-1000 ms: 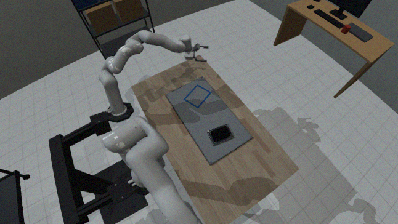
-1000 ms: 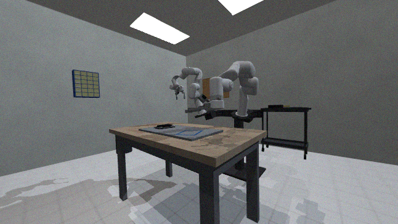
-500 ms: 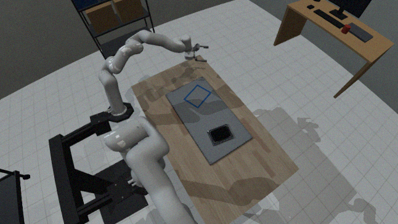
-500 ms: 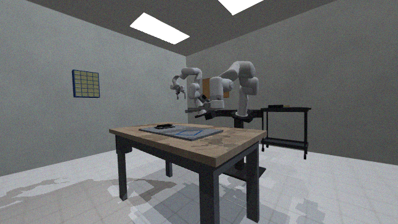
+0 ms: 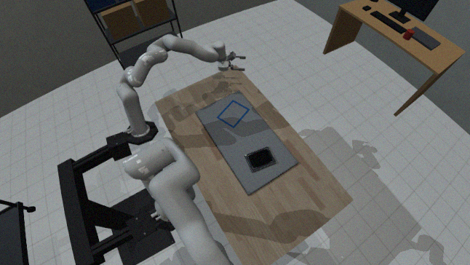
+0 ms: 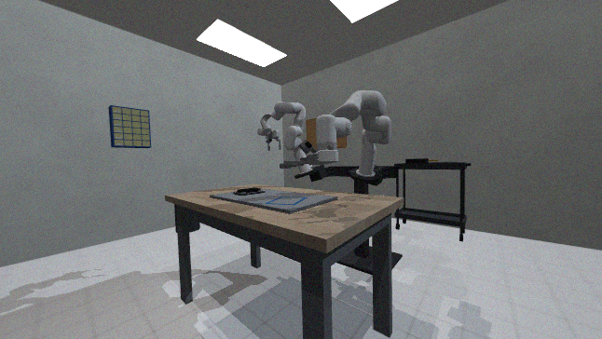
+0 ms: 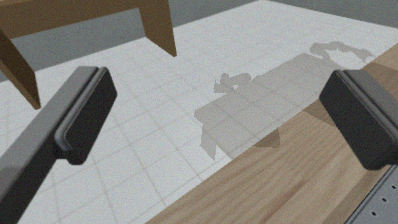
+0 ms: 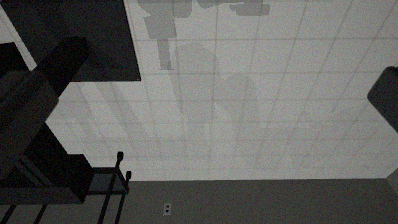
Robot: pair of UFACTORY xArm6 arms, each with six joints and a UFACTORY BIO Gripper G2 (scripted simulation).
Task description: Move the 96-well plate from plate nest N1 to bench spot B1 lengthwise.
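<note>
Now: the black 96-well plate 630 mm to the right of my left hand, 230 mm behind it and 170 mm below it. The rest, counted from my left hand: grey perforated board: 430 mm to the right, 230 mm behind, 190 mm below; then dark plate nest: 630 mm to the right, 230 mm behind, 180 mm below.
</note>
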